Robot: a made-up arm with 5 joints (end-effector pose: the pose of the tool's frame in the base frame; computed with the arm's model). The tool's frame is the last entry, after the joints.
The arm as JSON. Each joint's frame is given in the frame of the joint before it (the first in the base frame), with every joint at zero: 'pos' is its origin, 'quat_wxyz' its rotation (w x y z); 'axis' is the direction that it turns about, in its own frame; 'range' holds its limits. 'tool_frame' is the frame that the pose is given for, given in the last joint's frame.
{
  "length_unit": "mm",
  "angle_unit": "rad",
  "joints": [
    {
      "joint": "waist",
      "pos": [
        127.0,
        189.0,
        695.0
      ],
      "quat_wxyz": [
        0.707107,
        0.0,
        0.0,
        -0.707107
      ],
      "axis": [
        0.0,
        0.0,
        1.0
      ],
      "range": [
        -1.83,
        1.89
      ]
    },
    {
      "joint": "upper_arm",
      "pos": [
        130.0,
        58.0,
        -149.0
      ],
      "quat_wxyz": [
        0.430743,
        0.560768,
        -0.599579,
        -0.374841
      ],
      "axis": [
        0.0,
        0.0,
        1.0
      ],
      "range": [
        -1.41,
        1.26
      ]
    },
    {
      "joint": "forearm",
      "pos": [
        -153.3,
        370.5,
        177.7
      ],
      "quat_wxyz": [
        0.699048,
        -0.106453,
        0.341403,
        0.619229
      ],
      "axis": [
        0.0,
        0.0,
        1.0
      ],
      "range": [
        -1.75,
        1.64
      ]
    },
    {
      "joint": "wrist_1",
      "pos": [
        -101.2,
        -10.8,
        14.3
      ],
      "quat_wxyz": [
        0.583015,
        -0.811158,
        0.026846,
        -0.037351
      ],
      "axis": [
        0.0,
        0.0,
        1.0
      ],
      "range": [
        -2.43,
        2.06
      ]
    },
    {
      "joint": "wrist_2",
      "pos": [
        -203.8,
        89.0,
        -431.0
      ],
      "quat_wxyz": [
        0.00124,
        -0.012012,
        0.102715,
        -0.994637
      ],
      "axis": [
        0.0,
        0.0,
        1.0
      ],
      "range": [
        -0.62,
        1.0
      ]
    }
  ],
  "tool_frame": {
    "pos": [
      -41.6,
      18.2,
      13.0
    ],
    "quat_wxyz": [
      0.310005,
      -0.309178,
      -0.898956,
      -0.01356
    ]
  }
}
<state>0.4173 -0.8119 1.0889 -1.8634 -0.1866</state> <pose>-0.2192 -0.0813 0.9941 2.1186 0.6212 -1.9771</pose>
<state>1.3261 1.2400 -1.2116 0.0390 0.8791</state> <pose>-0.1370 0.3902 0.1150 0.8927 -0.8739 0.5763</pose>
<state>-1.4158 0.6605 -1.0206 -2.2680 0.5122</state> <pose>0.4149 0.2191 0.5432 -1.3194 1.1104 -0.6115</pose>
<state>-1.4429 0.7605 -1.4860 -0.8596 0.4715</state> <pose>0.4143 -0.0161 0.1782 -1.6469 -0.3827 -1.3655</pose>
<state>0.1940 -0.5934 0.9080 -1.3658 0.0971</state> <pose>-0.1984 -0.0027 0.9416 -1.3620 -0.5789 1.8353</pose>
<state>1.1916 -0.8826 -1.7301 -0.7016 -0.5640</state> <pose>-0.2334 0.6267 0.7369 0.4589 -2.1179 -0.6662</pose>
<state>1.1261 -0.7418 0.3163 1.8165 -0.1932</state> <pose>-0.2726 -0.1415 0.5818 1.9987 -0.3111 0.8288</pose>
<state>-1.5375 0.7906 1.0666 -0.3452 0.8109</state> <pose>0.0924 -0.0853 1.0551 0.9035 0.2948 -1.3153</pose>
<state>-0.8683 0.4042 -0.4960 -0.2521 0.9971</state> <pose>0.2682 0.3726 0.4226 -0.0206 -1.2788 -0.9117</pose>
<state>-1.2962 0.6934 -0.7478 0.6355 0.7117</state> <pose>0.5584 0.2007 0.3467 -0.1366 -1.8521 -1.5270</pose>
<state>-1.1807 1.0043 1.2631 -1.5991 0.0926</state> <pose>0.2564 -0.4470 0.9028 0.6458 0.4524 1.0162</pose>
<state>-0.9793 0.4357 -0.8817 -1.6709 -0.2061</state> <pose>0.2910 0.3282 0.4606 -1.6906 0.6704 -0.0895</pose>
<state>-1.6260 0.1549 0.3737 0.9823 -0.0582</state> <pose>0.4270 0.3866 0.7994 -0.0999 -0.9943 -1.5946</pose>
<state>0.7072 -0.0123 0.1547 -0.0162 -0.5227</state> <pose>-0.1729 0.1562 0.5998 -0.2985 -1.0948 1.4303</pose>
